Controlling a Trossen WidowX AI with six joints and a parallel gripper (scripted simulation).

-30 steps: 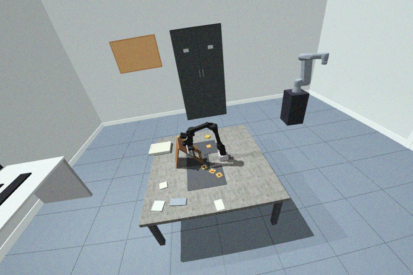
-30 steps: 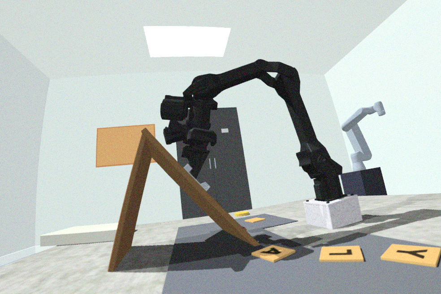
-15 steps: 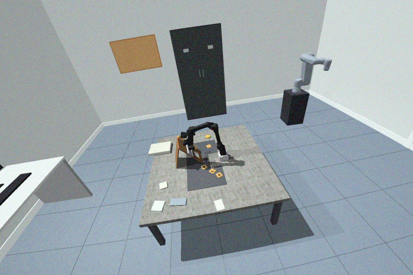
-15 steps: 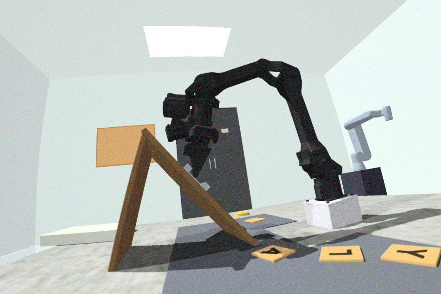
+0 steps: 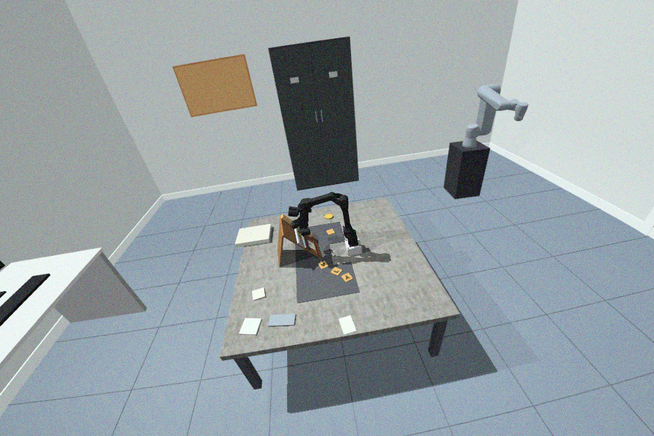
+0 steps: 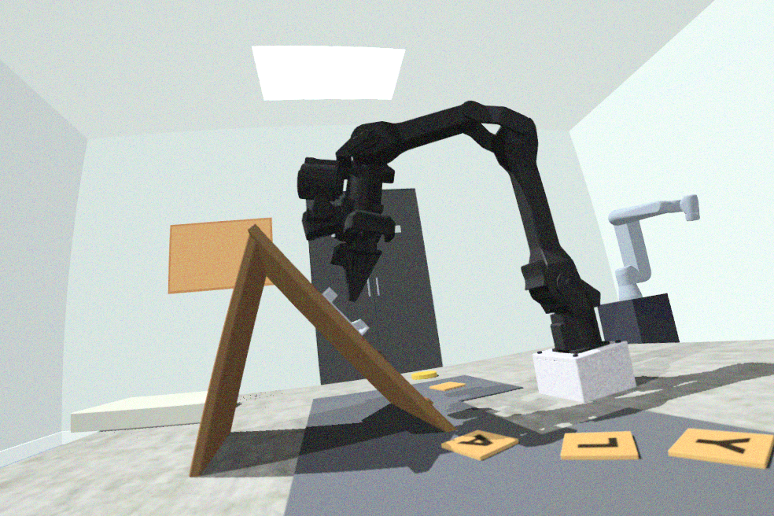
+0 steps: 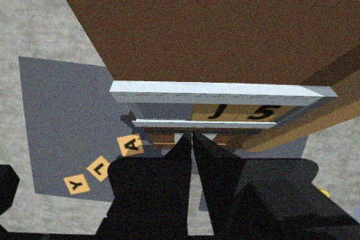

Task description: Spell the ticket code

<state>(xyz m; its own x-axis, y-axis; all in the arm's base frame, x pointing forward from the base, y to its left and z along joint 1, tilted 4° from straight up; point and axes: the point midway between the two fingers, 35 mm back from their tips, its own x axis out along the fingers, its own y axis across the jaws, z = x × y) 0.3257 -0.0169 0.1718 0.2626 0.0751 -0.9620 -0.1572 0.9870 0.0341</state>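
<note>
Right now my gripper tip is 30 mm short of the j tile, 30 mm to the left of it and 20 mm above it. The rest, counted from my gripper tip: white ticket (40 mm behind, 30 mm to the right, 110 mm below); dark mat (140 mm behind, 20 mm to the left, 180 mm below); orange tile marked 5 (40 mm ahead, 80 mm to the right, 20 mm below).
</note>
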